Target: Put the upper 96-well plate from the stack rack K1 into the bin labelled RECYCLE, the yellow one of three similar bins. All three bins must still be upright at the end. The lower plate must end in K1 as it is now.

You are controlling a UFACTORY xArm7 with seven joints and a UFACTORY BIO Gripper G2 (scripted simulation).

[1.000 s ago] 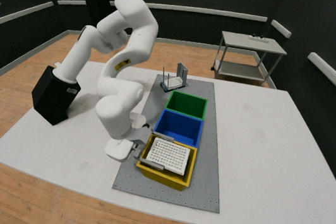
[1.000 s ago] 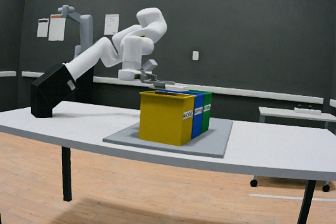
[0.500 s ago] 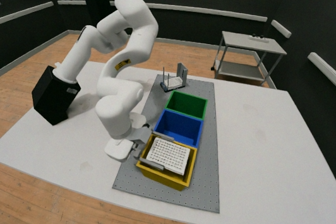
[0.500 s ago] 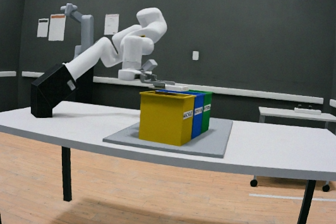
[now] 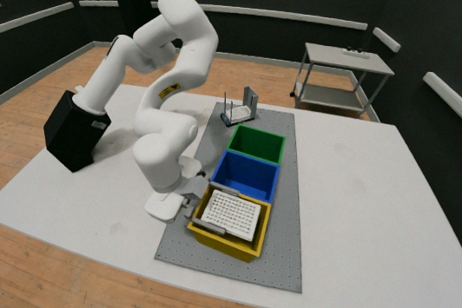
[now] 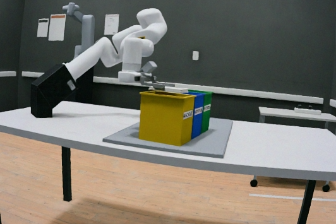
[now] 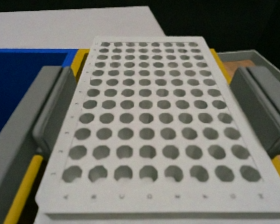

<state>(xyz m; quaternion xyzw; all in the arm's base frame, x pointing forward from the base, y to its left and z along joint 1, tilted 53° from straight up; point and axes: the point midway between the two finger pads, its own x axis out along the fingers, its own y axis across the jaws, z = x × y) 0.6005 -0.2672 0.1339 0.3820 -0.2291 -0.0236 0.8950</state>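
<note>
Right now the yellow recycle bin is 120 mm below my hand and 20 mm ahead of it. Also, from my hand: blue bin 130 mm to the left, 120 mm below; green bin 260 mm to the left, 120 mm below, 20 mm behind.
</note>
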